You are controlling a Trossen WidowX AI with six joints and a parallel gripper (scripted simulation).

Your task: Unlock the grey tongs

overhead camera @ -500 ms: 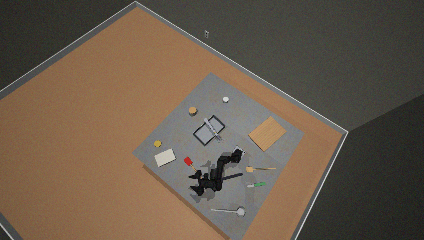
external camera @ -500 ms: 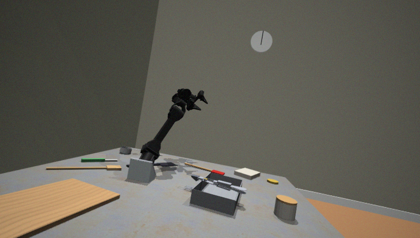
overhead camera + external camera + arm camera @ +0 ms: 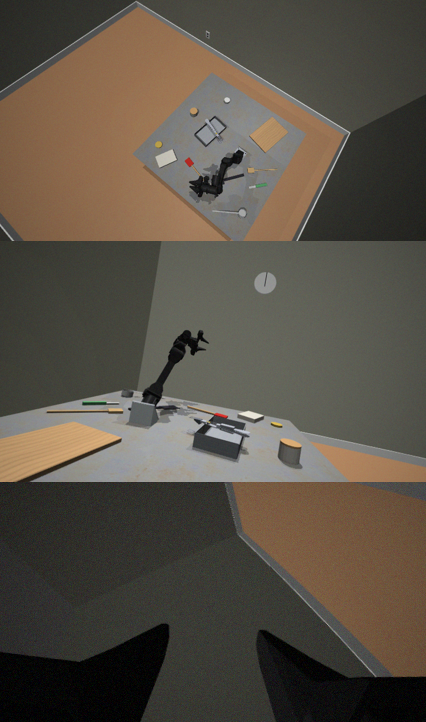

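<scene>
The yellow lock piece is 58 cm to the right of my gripper tip, 38 cm below it and 9 cm ahead of it. From my gripper tip the other things lie so: white block 43 cm below, 38 cm ahead, 10 cm to the right; then red spatula 44 cm below, 17 cm to the right, 10 cm ahead; then black spatula 44 cm below, 25 cm to the right, 22 cm behind.
</scene>
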